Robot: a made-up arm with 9 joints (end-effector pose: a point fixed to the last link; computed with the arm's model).
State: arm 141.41 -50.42 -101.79 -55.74 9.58 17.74 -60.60 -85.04 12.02
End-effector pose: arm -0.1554 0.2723 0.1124 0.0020 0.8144 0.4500 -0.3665
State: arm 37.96 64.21 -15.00 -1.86 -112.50 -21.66 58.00 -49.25 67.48
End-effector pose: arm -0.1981 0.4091 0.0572 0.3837 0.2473 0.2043 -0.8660
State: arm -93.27 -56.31 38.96 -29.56 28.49 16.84 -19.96 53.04 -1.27
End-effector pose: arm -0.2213 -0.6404 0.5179 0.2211 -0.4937 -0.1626 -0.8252
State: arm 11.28 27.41 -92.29 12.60 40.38 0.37 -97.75 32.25 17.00
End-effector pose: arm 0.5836 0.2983 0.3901 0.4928 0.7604 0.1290 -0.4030
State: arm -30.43 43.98 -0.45 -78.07 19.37 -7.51 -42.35 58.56 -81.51
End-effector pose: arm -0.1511 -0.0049 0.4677 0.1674 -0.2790 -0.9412 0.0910
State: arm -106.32 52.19 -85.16 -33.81 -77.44 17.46 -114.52 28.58 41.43
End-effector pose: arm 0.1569 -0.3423 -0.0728 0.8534 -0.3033 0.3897 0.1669
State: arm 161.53 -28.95 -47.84 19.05 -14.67 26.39 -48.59 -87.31 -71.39
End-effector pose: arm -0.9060 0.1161 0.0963 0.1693 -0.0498 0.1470 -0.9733
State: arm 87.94 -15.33 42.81 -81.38 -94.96 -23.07 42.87 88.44 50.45
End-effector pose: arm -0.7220 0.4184 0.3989 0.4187 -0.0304 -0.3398 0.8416
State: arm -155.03 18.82 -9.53 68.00 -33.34 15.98 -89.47 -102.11 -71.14
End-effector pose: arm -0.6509 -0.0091 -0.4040 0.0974 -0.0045 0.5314 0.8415
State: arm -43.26 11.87 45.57 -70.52 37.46 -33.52 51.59 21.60 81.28
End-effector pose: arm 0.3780 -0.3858 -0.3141 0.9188 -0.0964 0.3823 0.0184
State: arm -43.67 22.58 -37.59 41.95 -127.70 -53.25 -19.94 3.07 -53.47
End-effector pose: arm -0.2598 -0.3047 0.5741 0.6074 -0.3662 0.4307 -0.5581
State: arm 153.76 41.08 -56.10 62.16 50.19 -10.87 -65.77 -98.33 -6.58
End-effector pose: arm 0.0962 -0.5235 -0.2190 0.7983 0.3273 -0.4010 -0.3080
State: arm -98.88 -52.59 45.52 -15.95 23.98 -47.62 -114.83 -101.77 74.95
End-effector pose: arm -0.0407 -0.4144 0.2399 0.8407 -0.4951 0.1804 0.1245
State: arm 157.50 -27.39 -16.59 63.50 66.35 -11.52 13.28 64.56 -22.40
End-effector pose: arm -0.5213 -0.2995 0.1469 0.0545 -0.6712 0.7336 0.0913
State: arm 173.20 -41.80 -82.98 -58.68 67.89 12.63 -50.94 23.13 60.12
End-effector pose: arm 0.0230 0.3152 -0.2575 0.7851 0.3892 0.4608 0.1408
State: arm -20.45 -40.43 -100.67 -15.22 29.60 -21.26 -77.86 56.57 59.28
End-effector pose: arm -0.2696 0.0302 1.1923 0.3149 0.6114 -0.5507 0.4729
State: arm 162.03 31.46 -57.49 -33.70 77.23 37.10 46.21 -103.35 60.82
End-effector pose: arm 0.1385 0.0994 0.2415 0.1175 -0.8665 0.4515 -0.1773
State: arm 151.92 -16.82 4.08 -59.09 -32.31 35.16 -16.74 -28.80 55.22
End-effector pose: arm 0.3186 0.0880 0.6654 0.0331 -0.9879 0.1456 0.0409
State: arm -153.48 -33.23 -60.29 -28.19 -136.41 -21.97 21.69 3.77 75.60
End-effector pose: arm 0.4649 -0.8595 0.3663 0.8903 -0.3541 -0.1449 -0.2469
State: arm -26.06 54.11 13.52 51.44 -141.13 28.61 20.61 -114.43 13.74
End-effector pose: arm 0.0957 0.4164 0.4431 0.1226 -0.7857 -0.0593 0.6034
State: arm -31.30 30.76 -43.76 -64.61 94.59 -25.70 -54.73 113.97 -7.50
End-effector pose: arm 0.2587 0.3186 0.8533 0.2586 0.6152 0.5708 0.4784
